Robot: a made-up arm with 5 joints.
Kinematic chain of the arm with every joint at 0, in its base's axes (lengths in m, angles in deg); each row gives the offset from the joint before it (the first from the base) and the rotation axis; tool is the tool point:
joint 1: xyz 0 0 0.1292 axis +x
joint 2: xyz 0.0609 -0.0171 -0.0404 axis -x
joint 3: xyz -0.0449 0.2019 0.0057 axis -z
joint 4: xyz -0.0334 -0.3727 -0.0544 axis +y
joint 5: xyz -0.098 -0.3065 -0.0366 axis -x
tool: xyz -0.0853 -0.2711 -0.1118
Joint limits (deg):
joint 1: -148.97..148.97
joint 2: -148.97..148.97
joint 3: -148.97..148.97
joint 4: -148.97..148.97
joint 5: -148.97..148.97
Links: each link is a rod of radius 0.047 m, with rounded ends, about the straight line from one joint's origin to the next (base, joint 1, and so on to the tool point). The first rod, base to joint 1, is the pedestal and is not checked.
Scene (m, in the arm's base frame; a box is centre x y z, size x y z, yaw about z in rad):
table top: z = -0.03
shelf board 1: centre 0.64 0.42 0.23 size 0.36 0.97 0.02 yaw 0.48
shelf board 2: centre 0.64 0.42 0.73 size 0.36 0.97 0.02 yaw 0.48
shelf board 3: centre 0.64 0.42 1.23 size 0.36 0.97 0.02 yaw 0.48
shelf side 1: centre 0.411 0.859 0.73 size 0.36 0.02 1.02 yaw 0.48
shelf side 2: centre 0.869 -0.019 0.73 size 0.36 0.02 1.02 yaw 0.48
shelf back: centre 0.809 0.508 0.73 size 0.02 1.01 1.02 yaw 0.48
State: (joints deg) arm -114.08 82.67 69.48 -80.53 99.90
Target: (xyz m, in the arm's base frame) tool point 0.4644 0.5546 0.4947
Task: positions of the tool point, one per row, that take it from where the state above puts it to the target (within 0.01 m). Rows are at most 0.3 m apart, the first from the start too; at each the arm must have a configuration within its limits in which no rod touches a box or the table.
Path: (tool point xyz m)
1: -0.7886 0.0247 0.3576
2: -0.7129 0.2496 0.3349
3: -0.5626 0.4495 0.3421
4: -0.3485 0.5971 0.3746
5: -0.0889 0.6708 0.4213
6: 0.1914 0.6573 0.4670
7: 0.4643 0.5547 0.4947

